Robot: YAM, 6 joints.
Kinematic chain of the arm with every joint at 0, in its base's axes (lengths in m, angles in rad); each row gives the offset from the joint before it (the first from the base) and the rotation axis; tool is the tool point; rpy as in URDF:
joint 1: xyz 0 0 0.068 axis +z
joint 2: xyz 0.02 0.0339 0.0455 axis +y
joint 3: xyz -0.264 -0.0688 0 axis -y
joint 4: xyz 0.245 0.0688 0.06 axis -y
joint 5: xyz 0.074 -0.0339 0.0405 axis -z
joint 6: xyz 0.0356 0 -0.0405 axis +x
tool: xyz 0 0 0 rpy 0 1.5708 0
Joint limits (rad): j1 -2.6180..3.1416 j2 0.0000..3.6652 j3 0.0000..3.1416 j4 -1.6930..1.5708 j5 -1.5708..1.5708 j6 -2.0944..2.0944
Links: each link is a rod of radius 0.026 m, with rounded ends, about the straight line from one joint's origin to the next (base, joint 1, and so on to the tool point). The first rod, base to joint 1, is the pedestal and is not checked.
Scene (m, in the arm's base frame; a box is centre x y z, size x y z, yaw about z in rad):
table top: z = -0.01
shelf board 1: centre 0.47 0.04 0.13 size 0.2 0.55 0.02 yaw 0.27
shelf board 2: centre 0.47 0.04 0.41 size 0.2 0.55 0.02 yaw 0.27
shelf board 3: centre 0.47 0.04 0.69 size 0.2 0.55 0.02 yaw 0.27
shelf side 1: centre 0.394 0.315 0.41 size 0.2 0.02 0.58 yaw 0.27
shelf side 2: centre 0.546 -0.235 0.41 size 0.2 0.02 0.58 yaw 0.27
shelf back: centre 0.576 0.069 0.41 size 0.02 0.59 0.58 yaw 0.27
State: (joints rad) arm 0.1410 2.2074 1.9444 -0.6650 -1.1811 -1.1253
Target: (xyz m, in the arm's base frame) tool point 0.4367 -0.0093 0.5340
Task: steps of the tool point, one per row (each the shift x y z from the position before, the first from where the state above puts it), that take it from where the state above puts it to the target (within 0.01 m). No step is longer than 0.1 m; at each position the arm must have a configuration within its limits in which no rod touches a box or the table.
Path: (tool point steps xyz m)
1: -0.0684 -0.0268 0.0107
2: -0.0779 -0.0215 0.0002
3: -0.0827 -0.0151 -0.0109
4: 0.0347 -0.0239 0.0613
5: 0.0163 -0.0271 0.0710
6: -0.0048 -0.0253 0.0760
7: -0.0265 -0.0180 0.0757
8: 0.0624 0.0059 0.0116
9: 0.0592 0.0162 -0.0001
10: 0.0522 0.0260 -0.0115

